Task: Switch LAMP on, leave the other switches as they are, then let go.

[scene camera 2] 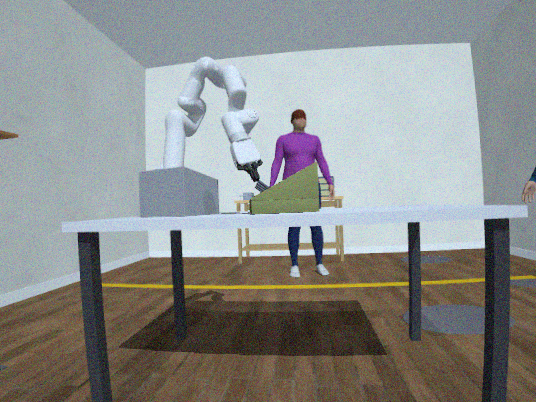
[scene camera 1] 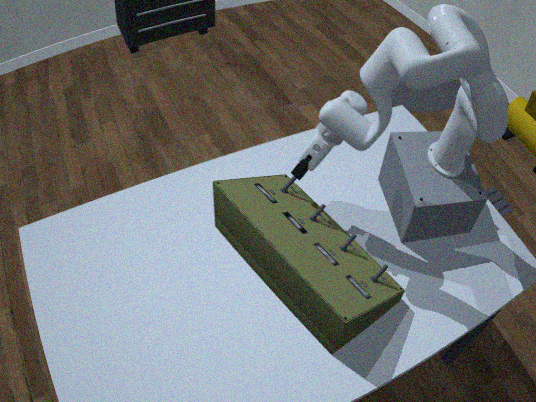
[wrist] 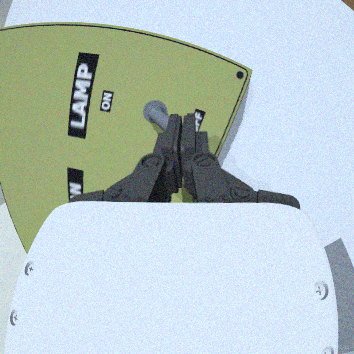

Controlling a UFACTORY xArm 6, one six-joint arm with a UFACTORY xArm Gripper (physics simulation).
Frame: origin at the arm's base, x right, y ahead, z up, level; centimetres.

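Seen in the pictures: gripper, fingertip midpoint: (scene camera 2: pixel 256 180) (scene camera 1: pixel 296 175) (wrist: pixel 184 132); arm's base, origin of the base link: (scene camera 2: pixel 172 175) (scene camera 1: pixel 445 159).
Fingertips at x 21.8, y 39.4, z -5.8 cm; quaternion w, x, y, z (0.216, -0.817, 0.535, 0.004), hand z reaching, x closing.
Note:
Offsets run from my fingertips to a thing's top centre. "*": to the spot under its first point.
The green sloped switch box (scene camera 1: pixel 280 235) (scene camera 2: pixel 295 195) (wrist: pixel 45 75) stands on the table. Its LAMP lever @(dx -0.3, dy +2.2, dz +0.3 cm) (scene camera 1: pixel 287 185) (wrist: pixel 158 115) is at the far end in scene camera 1. In the wrist view its shaft leans from its round base away from the ON label @(* dx -0.8, dy +8.0, dz -1.3 cm) (wrist: pixel 106 101), towards the partly covered OFF label @(* dx +0.3, dy +0.3, dz -5.3 cm) (wrist: pixel 199 118); the fingers hide its upper end. My gripper (scene camera 1: pixel 297 176) (scene camera 2: pixel 257 179) (wrist: pixel 184 132) is shut and empty, its fingertips at the lever's upper part on the OFF side. Three other levers (scene camera 1: pixel 318 212) (scene camera 1: pixel 348 243) (scene camera 1: pixel 380 273) lean towards the arm's base.
The white table (scene camera 1: pixel 125 280) (scene camera 2: pixel 375 215) carries the box and the arm's grey pedestal (scene camera 1: pixel 440 220) (scene camera 2: pixel 175 192). The arm reaches over from the pedestal. A person in purple (scene camera 2: pixel 300 150) stands behind the table, near a wooden bench (scene camera 2: pixel 290 246).

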